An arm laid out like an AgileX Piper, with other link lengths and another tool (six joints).
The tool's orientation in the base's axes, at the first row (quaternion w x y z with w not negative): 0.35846 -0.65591 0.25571 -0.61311
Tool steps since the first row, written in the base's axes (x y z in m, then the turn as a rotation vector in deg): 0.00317 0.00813 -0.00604 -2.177 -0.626 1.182; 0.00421 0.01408 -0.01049 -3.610 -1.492 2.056; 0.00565 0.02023 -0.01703 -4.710 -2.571 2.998; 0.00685 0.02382 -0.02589 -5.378 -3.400 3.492; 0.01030 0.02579 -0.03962 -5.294 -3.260 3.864; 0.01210 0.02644 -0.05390 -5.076 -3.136 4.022; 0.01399 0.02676 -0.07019 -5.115 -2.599 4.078; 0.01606 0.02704 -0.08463 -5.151 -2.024 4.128; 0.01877 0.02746 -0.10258 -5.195 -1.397 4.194; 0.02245 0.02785 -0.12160 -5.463 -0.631 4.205; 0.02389 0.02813 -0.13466 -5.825 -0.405 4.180; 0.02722 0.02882 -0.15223 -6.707 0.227 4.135
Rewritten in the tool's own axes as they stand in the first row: -0.00968 0.00009 0.00435 0.964 -0.770 -2.238; -0.01693 0.00004 0.00627 2.009 -1.074 -3.781; -0.02559 0.00155 0.00860 3.301 -1.266 -5.028; -0.03373 0.00642 0.01027 4.172 -1.215 -5.813; -0.04338 0.01634 0.01386 4.304 -1.584 -5.705; -0.05254 0.02732 0.01562 4.332 -1.761 -5.469; -0.06268 0.04009 0.01739 3.946 -2.138 -5.423; -0.07162 0.05145 0.01935 3.527 -2.533 -5.368; -0.08278 0.06554 0.02194 3.077 -2.973 -5.313; -0.09446 0.08060 0.02547 2.459 -3.478 -5.457; -0.10261 0.09081 0.02682 2.226 -3.635 -5.780; -0.11367 0.10451 0.03006 1.604 -4.078 -6.552
